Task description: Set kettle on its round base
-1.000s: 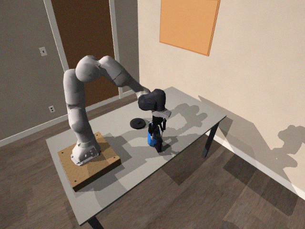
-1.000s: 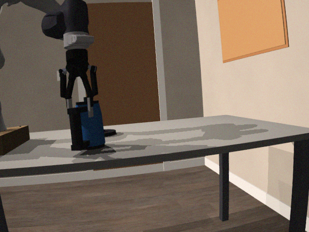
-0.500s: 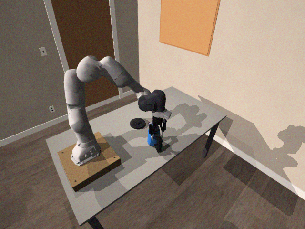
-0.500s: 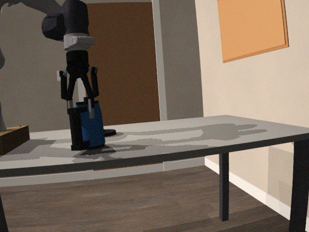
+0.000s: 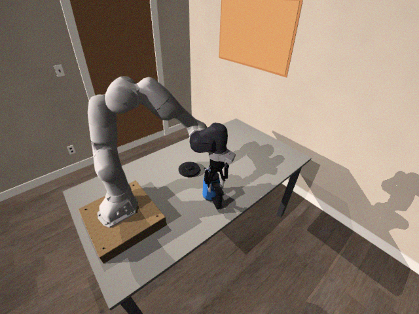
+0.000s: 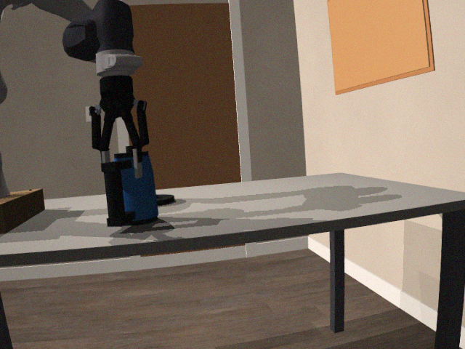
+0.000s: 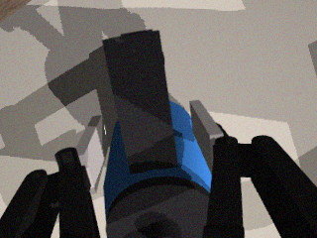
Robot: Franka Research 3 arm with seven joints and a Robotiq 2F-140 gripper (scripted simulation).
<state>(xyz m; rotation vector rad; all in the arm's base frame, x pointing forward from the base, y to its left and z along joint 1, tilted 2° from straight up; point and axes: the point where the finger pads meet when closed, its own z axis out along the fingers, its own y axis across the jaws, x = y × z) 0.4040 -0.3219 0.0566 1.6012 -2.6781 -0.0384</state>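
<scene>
Now: hand 1 cm short of the blue kettle, 2 cm to the right of it and 5 cm above it. Also, from my hand: round black base: 10 cm ahead, 32 cm to the left, 13 cm below.
</scene>
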